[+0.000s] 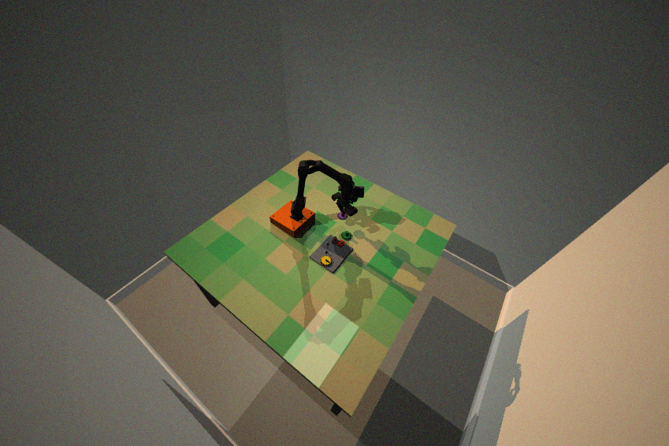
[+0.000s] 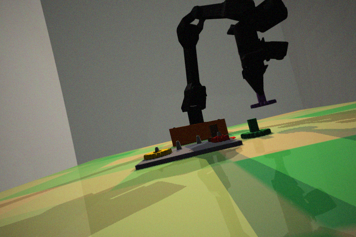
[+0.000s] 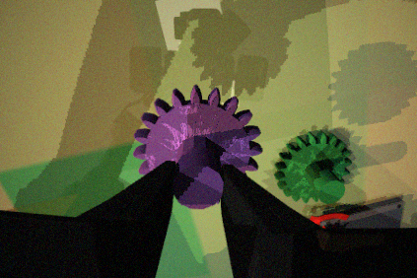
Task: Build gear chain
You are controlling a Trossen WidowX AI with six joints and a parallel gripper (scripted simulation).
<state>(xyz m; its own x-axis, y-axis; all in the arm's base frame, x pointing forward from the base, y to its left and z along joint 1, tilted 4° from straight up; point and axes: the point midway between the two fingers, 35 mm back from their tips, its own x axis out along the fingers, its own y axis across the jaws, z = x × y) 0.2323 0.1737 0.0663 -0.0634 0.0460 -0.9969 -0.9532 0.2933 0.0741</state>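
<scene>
Right now my gripper tip is 16 cm to the left of the brown gear, 7 cm above it and 6 cm short of it. Round my gripper tip: red arrow (12 cm to the right, 9 cm ahead, 8 cm below); then purple gear (1 cm below); then green gear (8 cm below, 8 cm ahead, 7 cm to the right).
</scene>
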